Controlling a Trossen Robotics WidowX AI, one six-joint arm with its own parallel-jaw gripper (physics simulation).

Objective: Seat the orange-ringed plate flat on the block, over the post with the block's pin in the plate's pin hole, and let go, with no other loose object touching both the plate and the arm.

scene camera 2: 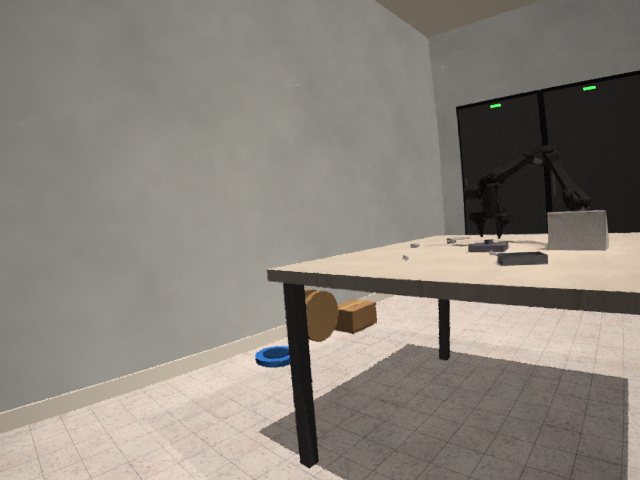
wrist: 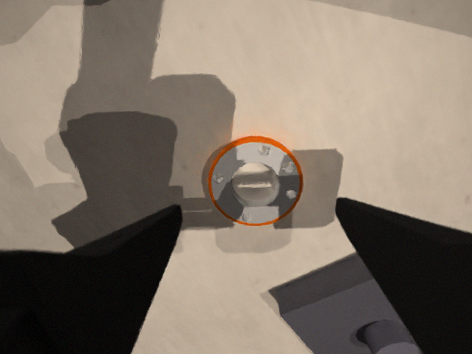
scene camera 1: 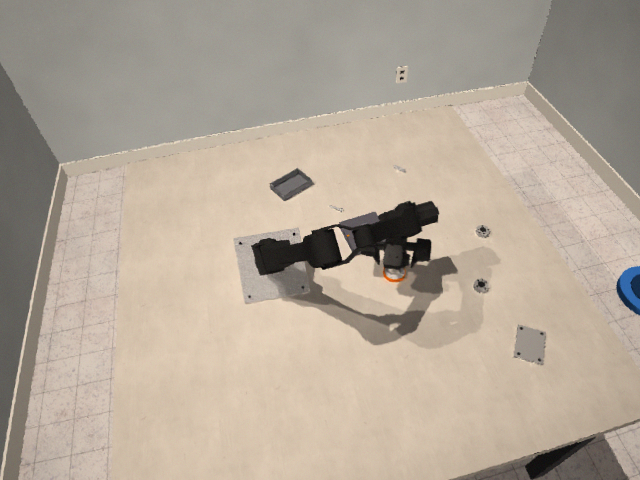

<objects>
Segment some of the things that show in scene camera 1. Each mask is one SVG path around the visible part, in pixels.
My gripper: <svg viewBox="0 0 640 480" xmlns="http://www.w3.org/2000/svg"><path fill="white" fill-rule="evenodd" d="M361 251L362 255L373 257L379 265L379 250L384 250L384 267L399 270L409 266L410 254L407 254L407 251L413 251L410 268L418 261L429 261L432 242L430 239L417 238L417 242L414 243L407 242L407 238L390 237L386 239L386 242L380 241L375 243L374 247Z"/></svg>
A grey tray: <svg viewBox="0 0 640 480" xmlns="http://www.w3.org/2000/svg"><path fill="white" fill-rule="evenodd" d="M312 179L297 168L271 182L270 189L285 201L311 186Z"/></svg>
A grey four-hole plate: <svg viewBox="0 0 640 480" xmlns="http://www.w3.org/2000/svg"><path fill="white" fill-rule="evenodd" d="M518 325L514 357L543 365L546 332Z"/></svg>
</objects>
